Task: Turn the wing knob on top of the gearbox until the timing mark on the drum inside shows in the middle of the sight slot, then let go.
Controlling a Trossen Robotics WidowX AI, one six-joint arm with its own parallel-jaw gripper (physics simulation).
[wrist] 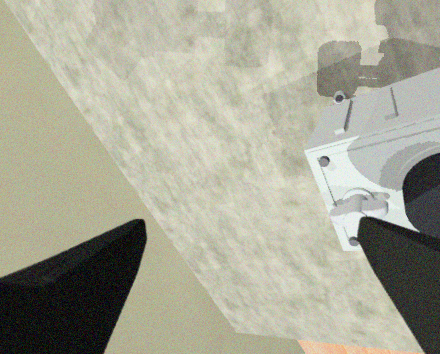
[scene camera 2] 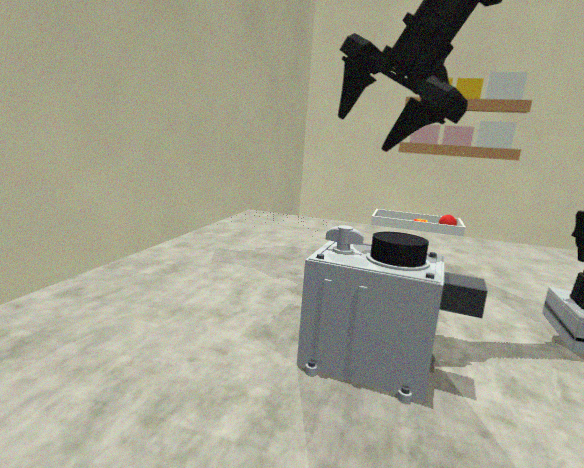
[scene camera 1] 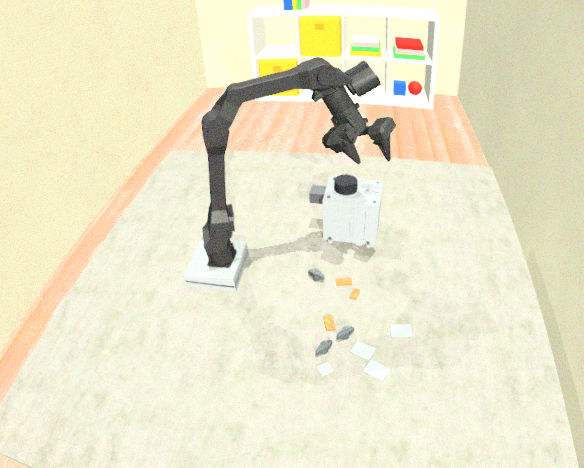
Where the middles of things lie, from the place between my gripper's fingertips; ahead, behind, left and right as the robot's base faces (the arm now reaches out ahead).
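Labels:
Measuring from the wing knob (scene camera 2: pixel 344 235), I find my hand 15 cm above it, 1 cm past it and 9 cm to the right of it. The gearbox (scene camera 2: pixel 370 316), as I count it from my hand, is 20 cm below, 8 cm behind and 9 cm to the left.

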